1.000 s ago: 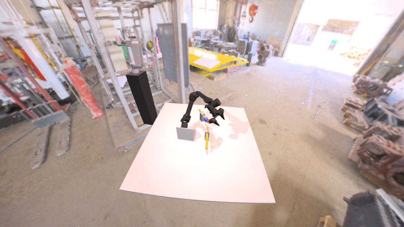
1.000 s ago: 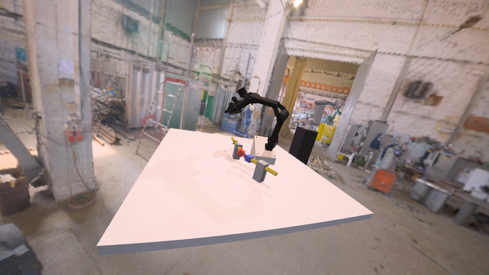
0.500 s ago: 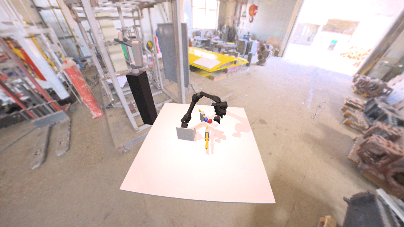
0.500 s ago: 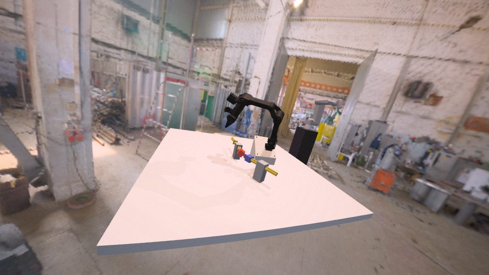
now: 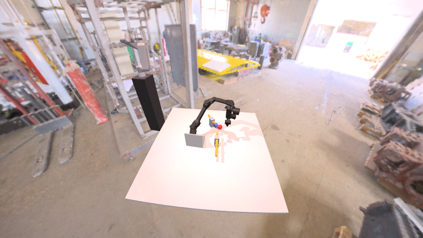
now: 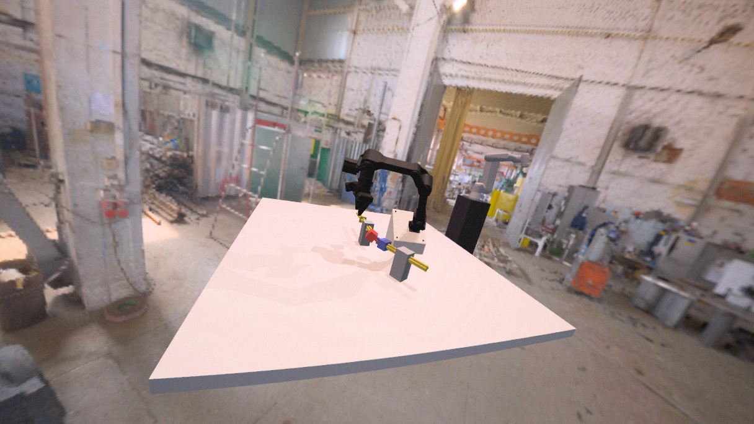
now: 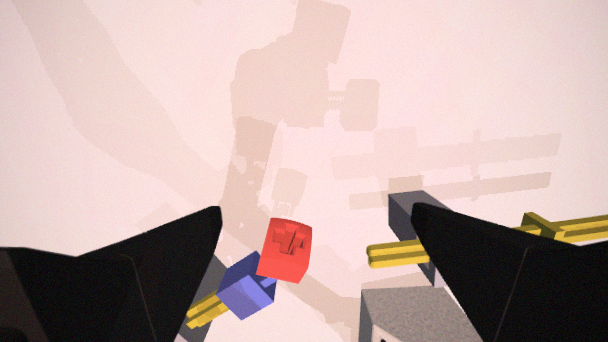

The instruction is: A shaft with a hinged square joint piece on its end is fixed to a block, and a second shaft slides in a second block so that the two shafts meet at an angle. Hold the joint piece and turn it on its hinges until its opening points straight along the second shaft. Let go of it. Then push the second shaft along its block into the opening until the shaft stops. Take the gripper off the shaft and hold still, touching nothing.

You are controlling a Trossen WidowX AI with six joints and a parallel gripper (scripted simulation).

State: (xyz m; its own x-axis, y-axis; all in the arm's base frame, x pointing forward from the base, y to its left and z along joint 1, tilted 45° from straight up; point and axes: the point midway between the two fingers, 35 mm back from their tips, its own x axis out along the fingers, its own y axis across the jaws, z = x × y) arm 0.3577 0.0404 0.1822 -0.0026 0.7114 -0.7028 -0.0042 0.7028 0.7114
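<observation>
The red square joint piece is 80 mm behind my gripper tip, 20 mm to the left of it and 90 mm below it.
</observation>
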